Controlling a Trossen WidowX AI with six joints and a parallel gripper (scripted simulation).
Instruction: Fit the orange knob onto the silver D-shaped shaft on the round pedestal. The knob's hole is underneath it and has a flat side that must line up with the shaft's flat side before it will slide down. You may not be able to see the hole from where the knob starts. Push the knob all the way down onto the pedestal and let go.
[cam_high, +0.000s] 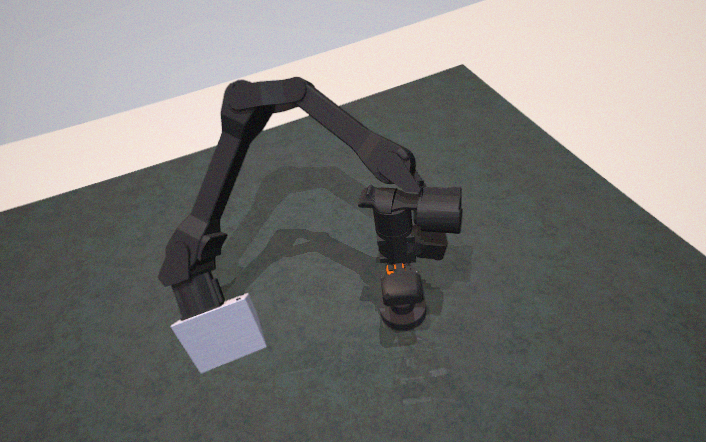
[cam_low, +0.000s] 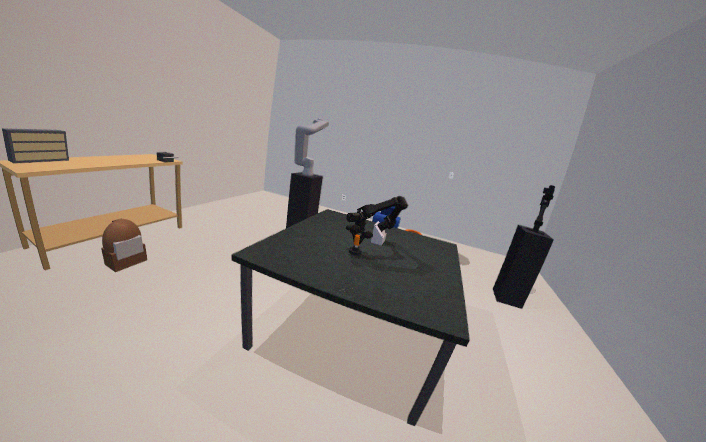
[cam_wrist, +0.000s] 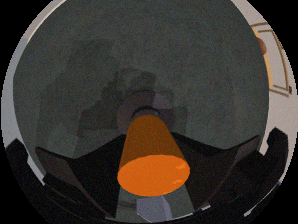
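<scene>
Now: gripper tip 3 cm below the orange knob. Round my gripper tip: dark round pedestal 4 cm below.
</scene>
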